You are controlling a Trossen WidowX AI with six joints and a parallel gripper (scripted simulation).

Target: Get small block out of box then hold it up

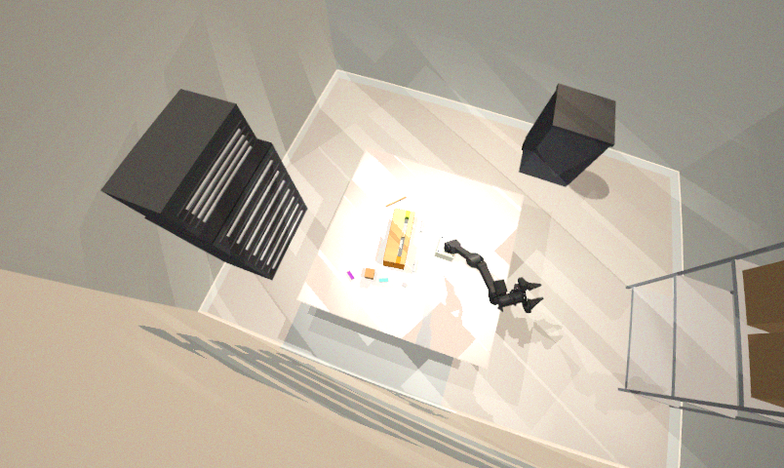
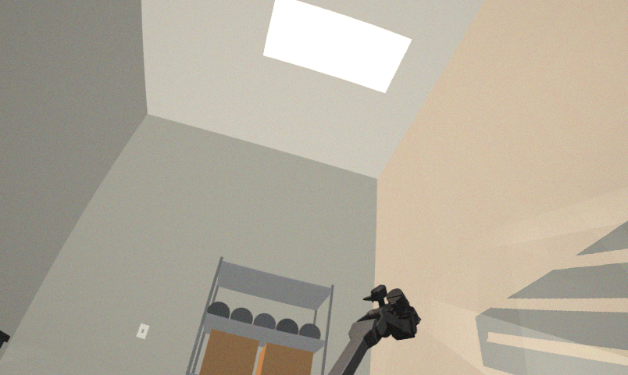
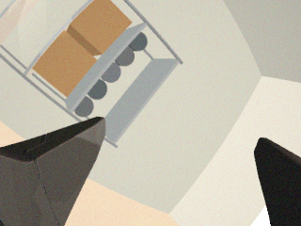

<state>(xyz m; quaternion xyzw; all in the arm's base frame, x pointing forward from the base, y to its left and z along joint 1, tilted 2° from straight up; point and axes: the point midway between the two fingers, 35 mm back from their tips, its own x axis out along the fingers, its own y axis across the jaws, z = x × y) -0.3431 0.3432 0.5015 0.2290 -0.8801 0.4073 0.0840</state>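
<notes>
Now: the tan block 70 cm ahead of my gripper tip, 52 cm below it and 36 cm to the right of it. Round my gripper tip: thin orange stick 80 cm ahead, 65 cm to the right, 60 cm below; box 69 cm ahead, 54 cm below, 34 cm to the right.
</notes>
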